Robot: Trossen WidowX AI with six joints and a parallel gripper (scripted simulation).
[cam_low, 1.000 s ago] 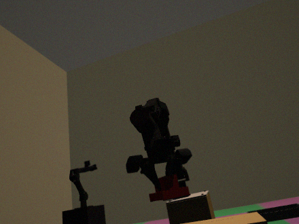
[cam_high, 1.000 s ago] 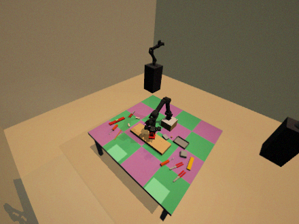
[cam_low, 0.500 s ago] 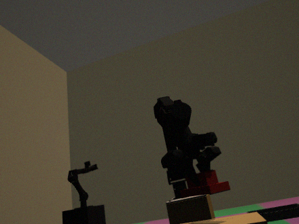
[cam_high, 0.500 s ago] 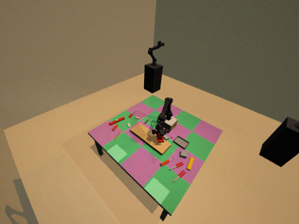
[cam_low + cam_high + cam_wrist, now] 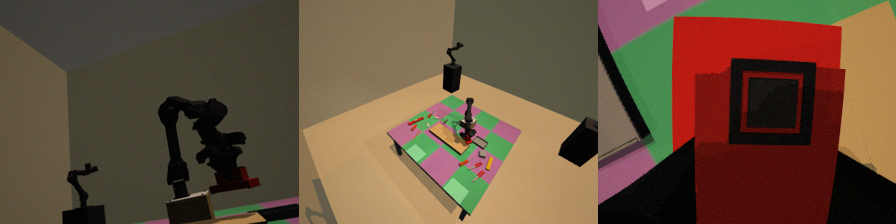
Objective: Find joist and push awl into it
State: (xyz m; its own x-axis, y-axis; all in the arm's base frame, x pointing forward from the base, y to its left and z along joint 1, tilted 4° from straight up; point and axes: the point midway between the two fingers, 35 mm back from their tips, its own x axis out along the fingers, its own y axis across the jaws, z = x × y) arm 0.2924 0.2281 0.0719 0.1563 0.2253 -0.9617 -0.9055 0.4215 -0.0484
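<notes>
Right now my gripper tip is 160 mm past the grey tray, 90 mm to the right of it and 120 mm above it. Also, from my gripper tip: grey block (30 mm behind, 210 mm to the left, 110 mm below); yellow bar (320 mm to the left, 120 mm below); stud finder (10 mm to the left, 20 mm above).
</notes>
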